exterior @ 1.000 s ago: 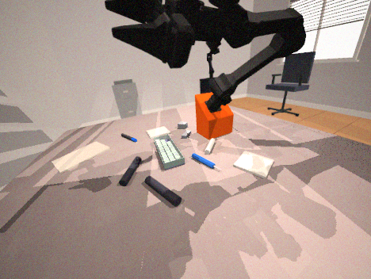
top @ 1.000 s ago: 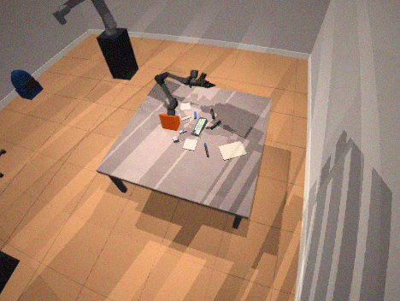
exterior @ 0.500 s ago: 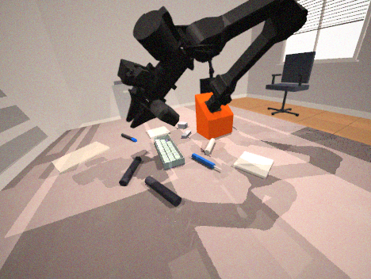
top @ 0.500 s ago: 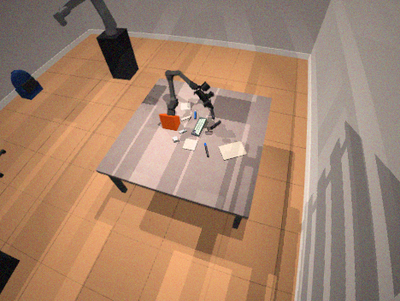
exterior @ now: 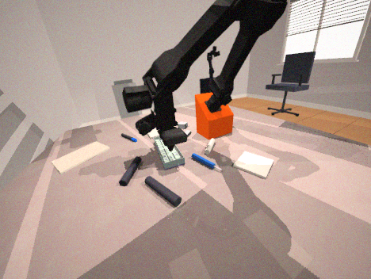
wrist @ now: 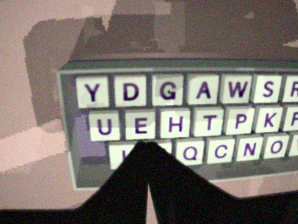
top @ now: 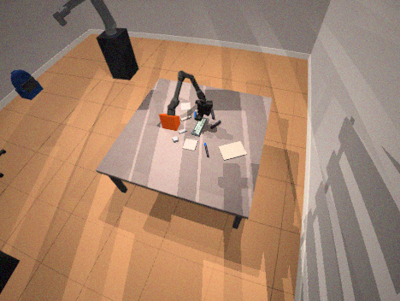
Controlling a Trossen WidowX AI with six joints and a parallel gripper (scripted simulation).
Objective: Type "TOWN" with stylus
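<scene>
My gripper tip is now 60 mm to the left of the pale green keyboard guard, 20 mm above it and 10 mm past it. Also, from my gripper tip: blue stylus: 100 mm to the left, 90 mm behind, 30 mm below; white pad: 210 mm behind, 170 mm to the left, 40 mm below; white cylinder: 160 mm behind, 30 mm below, 10 mm to the left.
</scene>
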